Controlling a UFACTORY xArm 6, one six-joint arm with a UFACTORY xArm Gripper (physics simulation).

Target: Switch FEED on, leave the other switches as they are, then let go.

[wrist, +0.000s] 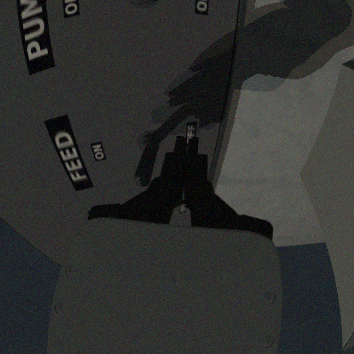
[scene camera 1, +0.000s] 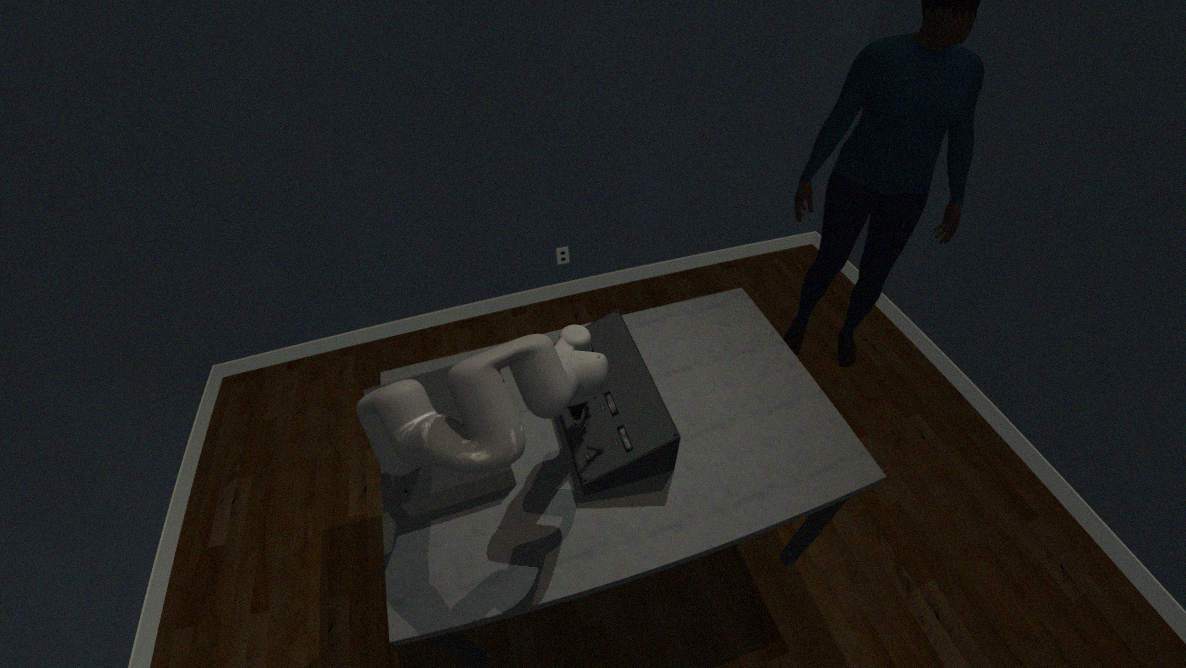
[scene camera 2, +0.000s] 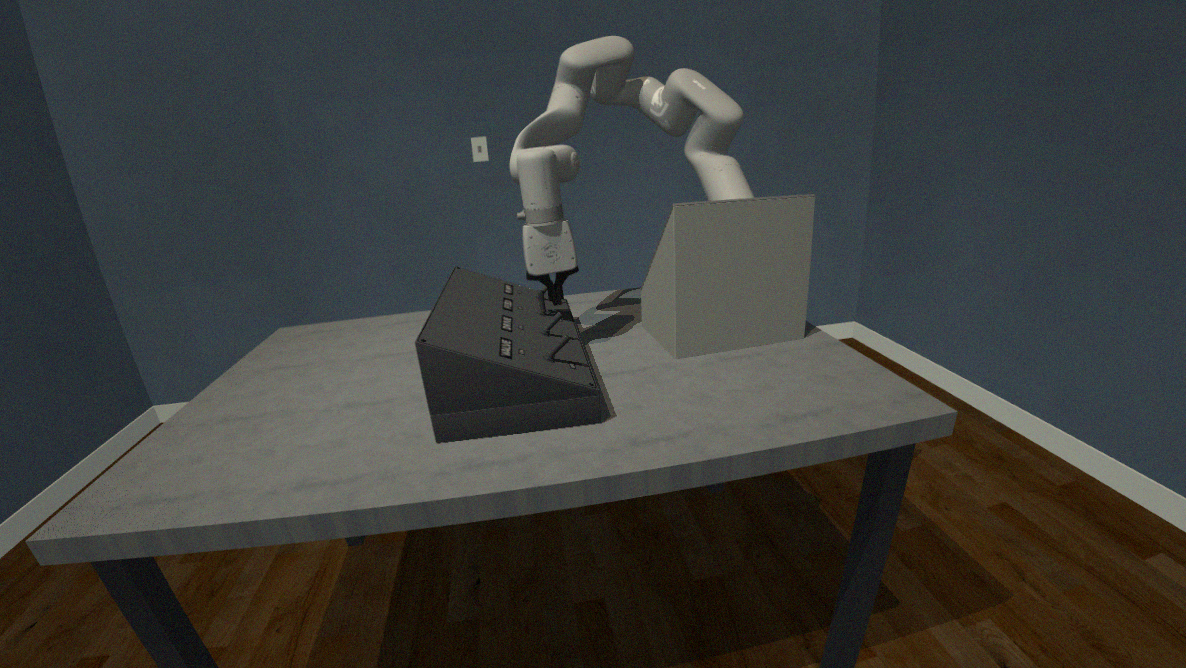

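The dark sloped switch panel stands on the table. In the wrist view the FEED label is left of its ON label; its OFF label shows at the fingertips, near the panel's edge. My gripper is shut and empty, low over the OFF side of the FEED row. A dark bent shape lies between ON and the fingers; I cannot tell lever from shadow, so the FEED switch's position is unclear. In scene camera 1 the arm hides the gripper.
The PUMP label is in the neighbouring row. Other levers rise from the panel nearer scene camera 2. A pale wedge-shaped block stands by the arm's base on the table. A person stands beyond the table.
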